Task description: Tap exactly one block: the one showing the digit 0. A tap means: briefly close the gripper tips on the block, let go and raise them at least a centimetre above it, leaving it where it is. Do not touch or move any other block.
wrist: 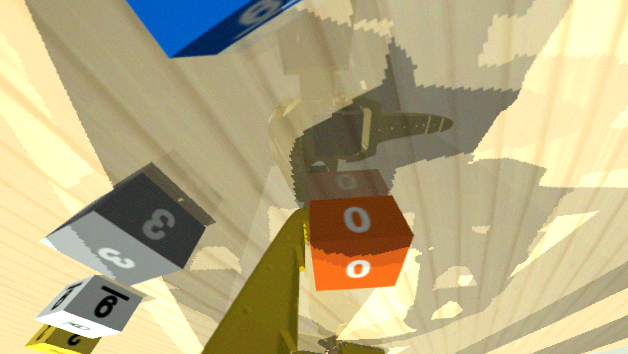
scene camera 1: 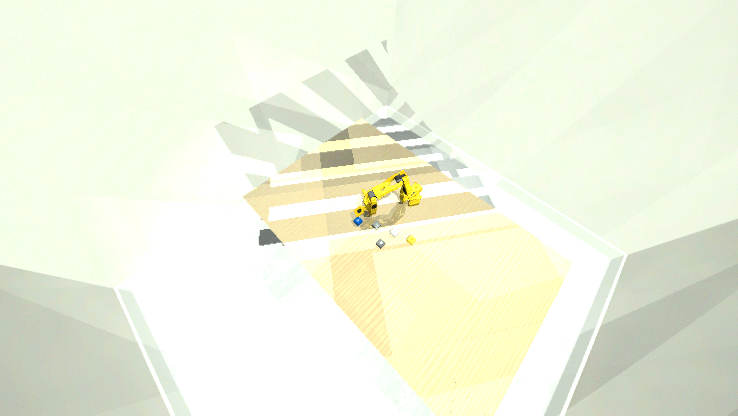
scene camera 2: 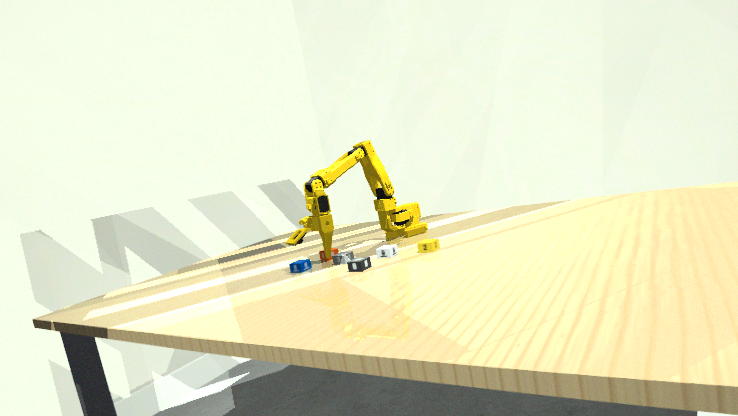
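Note:
The orange block shows the digit 0 and sits flat on the table. In scene camera 1 the arm hides it. My gripper is fully open, with its moving jaw swung out of the wrist picture. In the wrist view the fixed jaw has its tip right beside the left side of the orange block; whether they touch I cannot tell. In scene camera 2 that tip is low, in front of part of the block. Nothing is held.
A blue block, a grey block with a 3, and a black block stand nearby. A white block and a yellow block stand farther off.

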